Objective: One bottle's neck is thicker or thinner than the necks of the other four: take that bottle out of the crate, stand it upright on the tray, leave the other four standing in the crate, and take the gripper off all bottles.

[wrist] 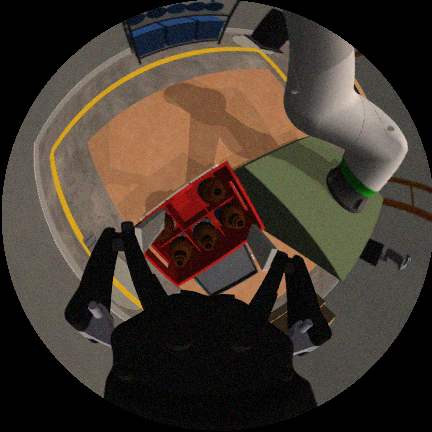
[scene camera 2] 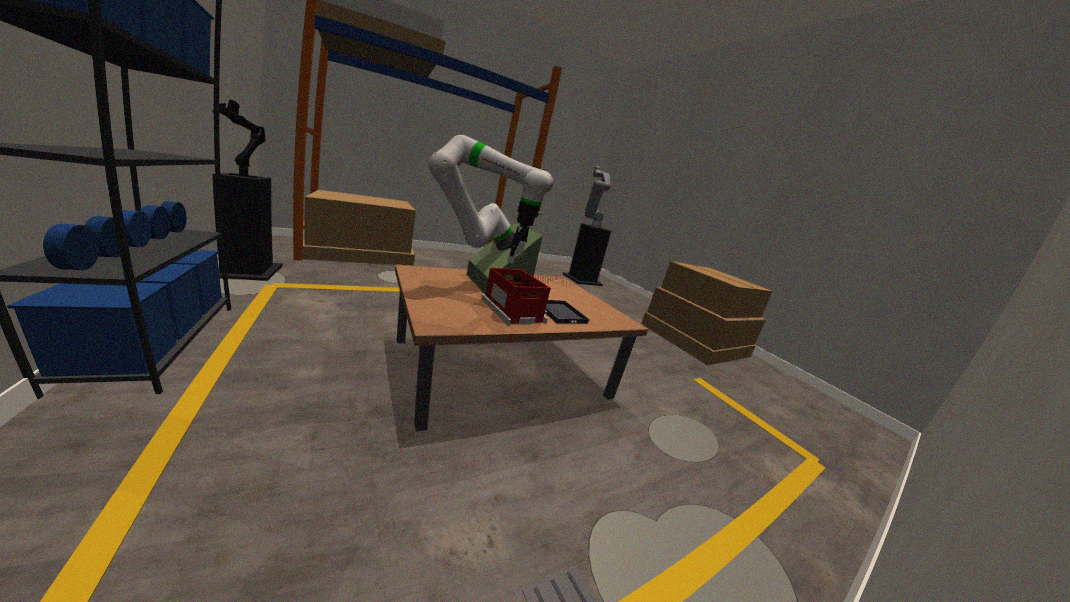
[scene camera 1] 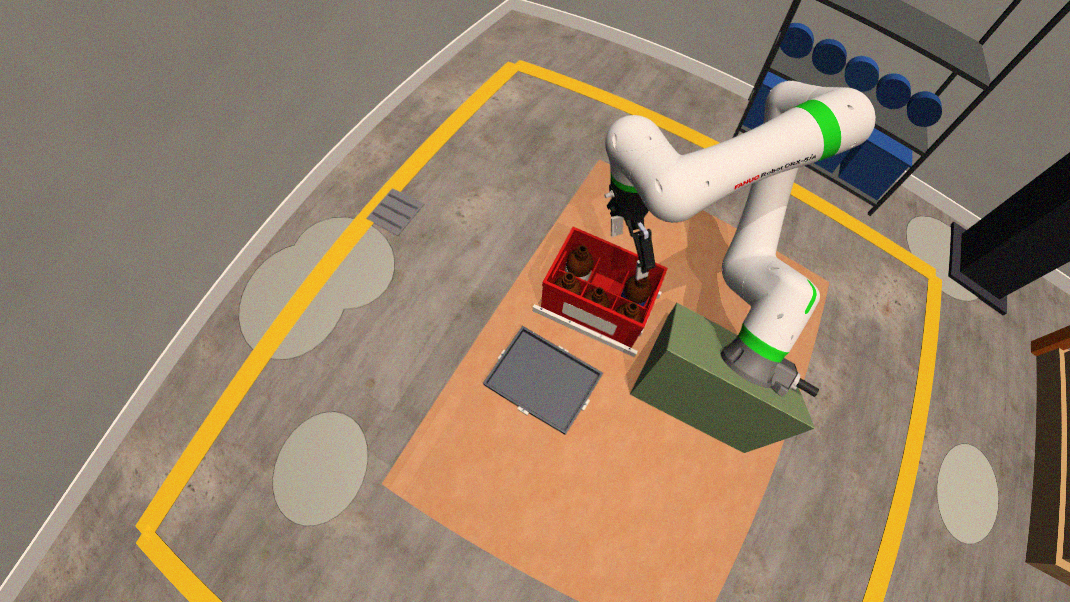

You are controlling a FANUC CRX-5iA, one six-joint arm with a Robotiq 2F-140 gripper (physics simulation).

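Observation:
Scene camera 1: my gripper (scene camera 1: 629,255), open, holding nothing. Wrist view: my gripper again (wrist: 207,226); a grey tray (wrist: 237,266).

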